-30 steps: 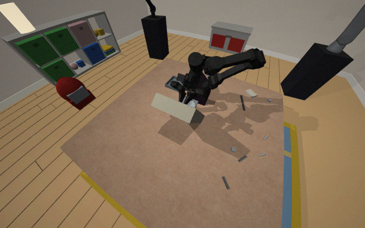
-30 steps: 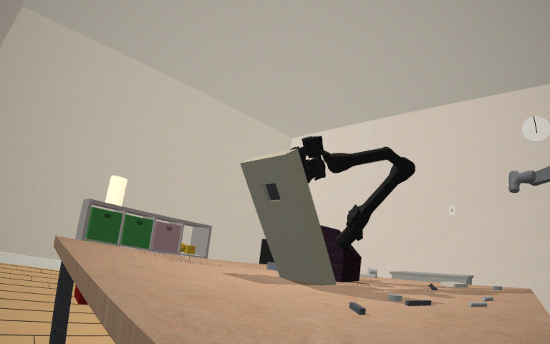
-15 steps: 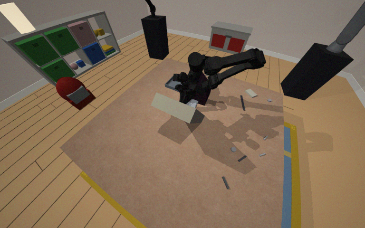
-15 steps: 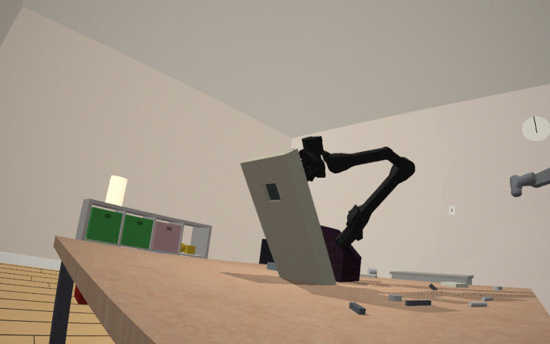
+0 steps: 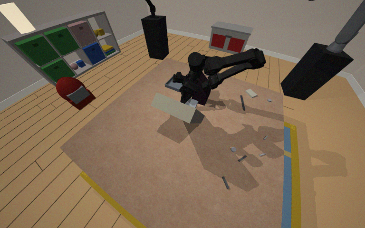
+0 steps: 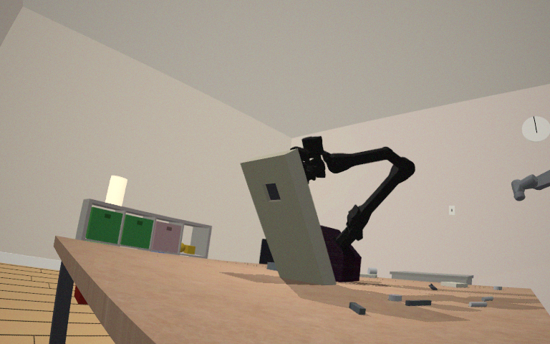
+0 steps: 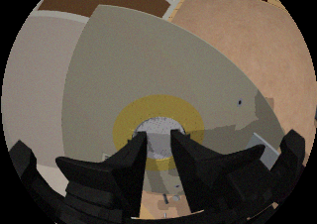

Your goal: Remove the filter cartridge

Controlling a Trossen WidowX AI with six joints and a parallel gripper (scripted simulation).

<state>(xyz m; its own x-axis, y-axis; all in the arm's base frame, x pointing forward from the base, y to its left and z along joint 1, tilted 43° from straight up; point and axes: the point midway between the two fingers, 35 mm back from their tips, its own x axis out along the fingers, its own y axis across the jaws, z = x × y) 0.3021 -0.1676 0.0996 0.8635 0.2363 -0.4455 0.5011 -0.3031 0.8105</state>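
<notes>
My gripper tip is now 45 cm past the tray, 27 cm above it and 21 cm to the left of it. From my gripper tip the other things lie so: round filter cartridge (1 cm below, 1 cm ahead).
</notes>
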